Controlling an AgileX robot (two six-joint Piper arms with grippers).
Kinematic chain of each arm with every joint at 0, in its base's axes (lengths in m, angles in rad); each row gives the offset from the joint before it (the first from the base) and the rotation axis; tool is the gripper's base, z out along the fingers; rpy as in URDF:
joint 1: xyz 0 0 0.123 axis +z
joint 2: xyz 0 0 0 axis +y
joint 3: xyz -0.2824 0 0.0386 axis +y
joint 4: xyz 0.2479 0 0.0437 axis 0.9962 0 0.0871
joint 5: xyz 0 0 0 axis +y
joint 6: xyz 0.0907 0 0.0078 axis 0.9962 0 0.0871
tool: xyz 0 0 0 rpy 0 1.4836 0
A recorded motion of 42 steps. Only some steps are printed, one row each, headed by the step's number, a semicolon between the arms.
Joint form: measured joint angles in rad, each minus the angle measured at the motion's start. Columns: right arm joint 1, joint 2, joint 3, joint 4, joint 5, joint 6; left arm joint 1, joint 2, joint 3, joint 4, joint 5, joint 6.
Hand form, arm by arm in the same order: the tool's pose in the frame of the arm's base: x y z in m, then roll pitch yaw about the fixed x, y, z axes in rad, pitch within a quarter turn. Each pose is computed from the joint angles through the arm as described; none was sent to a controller.
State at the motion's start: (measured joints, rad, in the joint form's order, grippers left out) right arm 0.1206 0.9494 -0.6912 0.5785 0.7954 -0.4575; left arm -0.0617 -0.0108 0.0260 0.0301 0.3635 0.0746
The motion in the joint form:
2: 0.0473 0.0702 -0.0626 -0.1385 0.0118 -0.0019; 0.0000 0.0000 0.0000 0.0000 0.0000 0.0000
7: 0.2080 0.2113 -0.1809 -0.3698 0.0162 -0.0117; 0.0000 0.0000 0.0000 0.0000 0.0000 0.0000
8: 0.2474 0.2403 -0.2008 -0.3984 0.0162 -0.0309; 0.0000 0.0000 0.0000 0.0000 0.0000 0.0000
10: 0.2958 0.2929 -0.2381 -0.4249 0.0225 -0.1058; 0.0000 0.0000 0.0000 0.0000 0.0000 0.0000
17: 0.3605 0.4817 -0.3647 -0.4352 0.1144 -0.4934; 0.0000 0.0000 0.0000 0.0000 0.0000 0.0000
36: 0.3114 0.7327 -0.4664 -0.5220 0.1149 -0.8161; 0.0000 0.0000 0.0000 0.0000 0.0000 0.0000
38: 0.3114 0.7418 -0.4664 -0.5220 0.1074 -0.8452; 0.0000 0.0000 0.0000 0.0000 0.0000 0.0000
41: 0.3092 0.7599 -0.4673 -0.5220 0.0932 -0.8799; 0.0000 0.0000 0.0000 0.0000 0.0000 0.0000
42: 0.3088 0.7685 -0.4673 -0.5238 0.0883 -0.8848; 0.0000 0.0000 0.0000 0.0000 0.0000 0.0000
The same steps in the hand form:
2: 0.1796 0.0589 0.2910 2.9362 0.6722 -2.7975; 0.0529 -0.0023 0.1722 2.8026 1.2613 2.7365
7: 0.2050 0.0844 0.2928 -3.0796 0.5834 -2.4258; 0.0529 -0.0023 0.1722 2.8026 1.2613 2.7365
8: 0.2087 0.0931 0.2919 -3.0410 0.5623 -2.3435; 0.0529 -0.0023 0.1722 2.8026 1.2613 2.7365
10: 0.2159 0.1066 0.2900 -2.9813 0.5216 -2.1939; 0.0529 -0.0023 0.1722 2.8026 1.2613 2.7365
17: 0.2424 0.1381 0.2737 -2.9158 0.3254 -1.7391; 0.0529 -0.0023 0.1722 2.8026 1.2613 2.7365
36: 0.2946 0.1403 0.2243 -2.9432 0.1137 -1.4543; 0.0529 -0.0023 0.1722 2.8026 1.2613 2.7365
38: 0.2960 0.1409 0.2215 -2.9415 0.1073 -1.4262; 0.0529 -0.0023 0.1722 2.8026 1.2613 2.7365
41: 0.2992 0.1416 0.2161 -2.9408 0.0992 -1.3952; 0.0529 -0.0023 0.1722 2.8026 1.2613 2.7365
42: 0.3005 0.1418 0.2133 -2.9435 0.0957 -1.3905; 0.0529 -0.0023 0.1722 2.8026 1.2613 2.7365

